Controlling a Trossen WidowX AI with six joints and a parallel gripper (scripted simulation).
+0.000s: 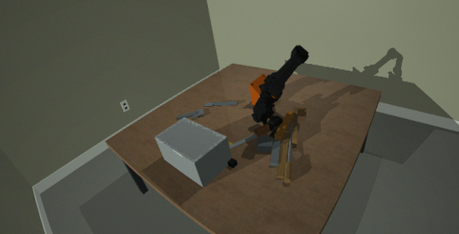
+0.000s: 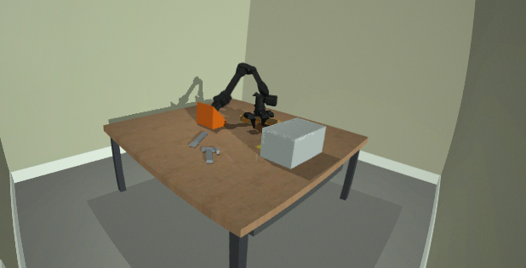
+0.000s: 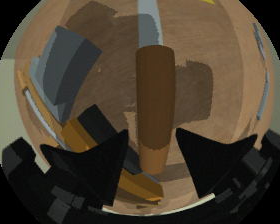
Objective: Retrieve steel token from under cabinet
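The orange bar is 70 mm behind my gripper tip, 60 mm to the left of it and 10 mm above it. The rest, counted from my gripper tip: grey block 110 mm ahead, 80 mm to the left, 10 mm above; then wooden stick 100 mm ahead, 180 mm to the left; then grey t-piece 160 mm ahead, 480 mm to the right.
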